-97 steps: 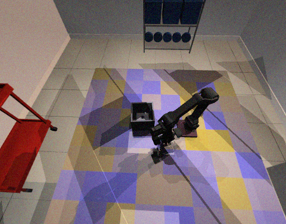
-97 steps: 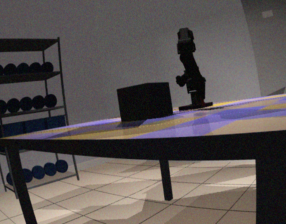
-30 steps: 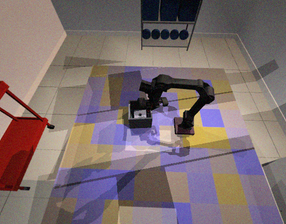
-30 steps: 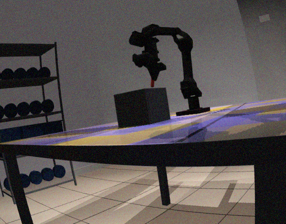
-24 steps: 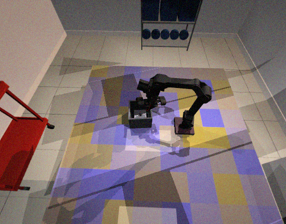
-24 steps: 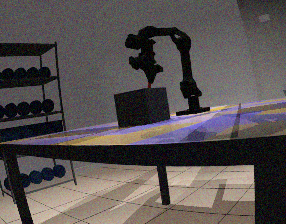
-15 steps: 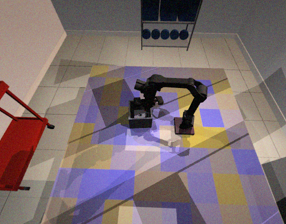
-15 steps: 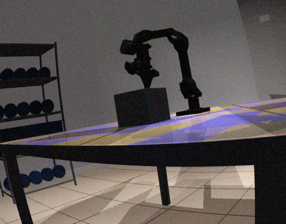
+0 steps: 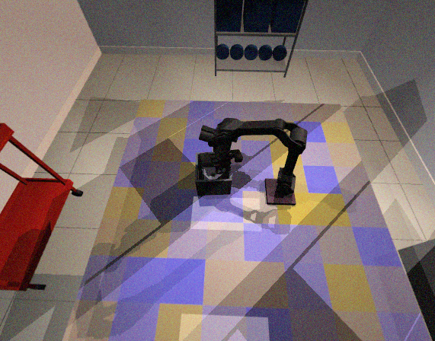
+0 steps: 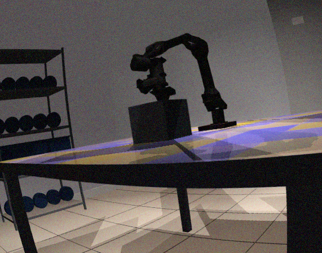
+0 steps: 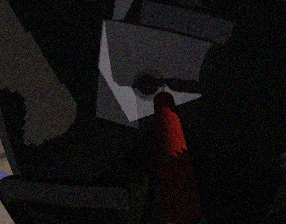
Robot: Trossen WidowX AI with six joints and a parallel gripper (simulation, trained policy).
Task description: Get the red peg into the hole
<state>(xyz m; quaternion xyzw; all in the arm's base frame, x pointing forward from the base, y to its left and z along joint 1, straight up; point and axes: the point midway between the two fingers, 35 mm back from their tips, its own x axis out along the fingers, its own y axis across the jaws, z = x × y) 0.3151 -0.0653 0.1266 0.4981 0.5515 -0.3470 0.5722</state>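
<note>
The red peg is 1 cm to the right of my gripper tip and 1 cm above it. Also, from my gripper tip: light plate (7 cm below, 2 cm ahead, 1 cm to the right).
</note>
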